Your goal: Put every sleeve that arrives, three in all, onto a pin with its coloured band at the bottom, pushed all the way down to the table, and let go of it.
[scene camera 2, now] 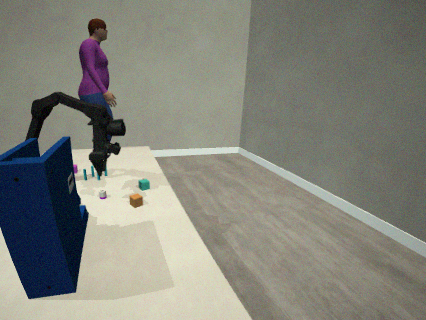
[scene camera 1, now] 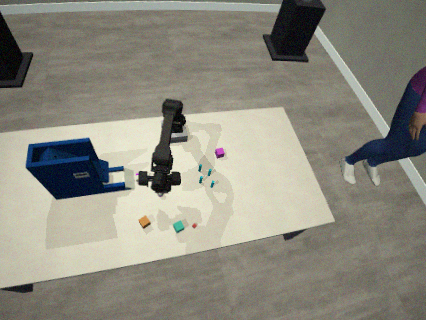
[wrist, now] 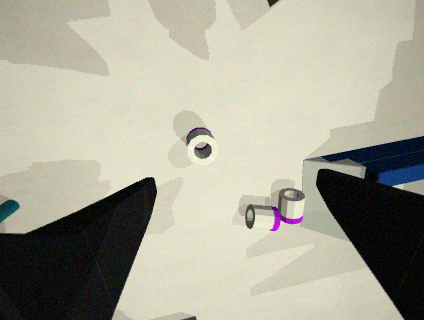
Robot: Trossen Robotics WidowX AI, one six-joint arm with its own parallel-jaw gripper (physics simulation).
Labels:
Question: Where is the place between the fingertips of the gripper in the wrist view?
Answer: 235,180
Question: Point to a blue feeder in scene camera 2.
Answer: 49,235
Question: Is the gripper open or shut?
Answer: Open.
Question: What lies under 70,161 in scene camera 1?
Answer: A blue feeder.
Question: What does the gripper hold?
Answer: Nothing.

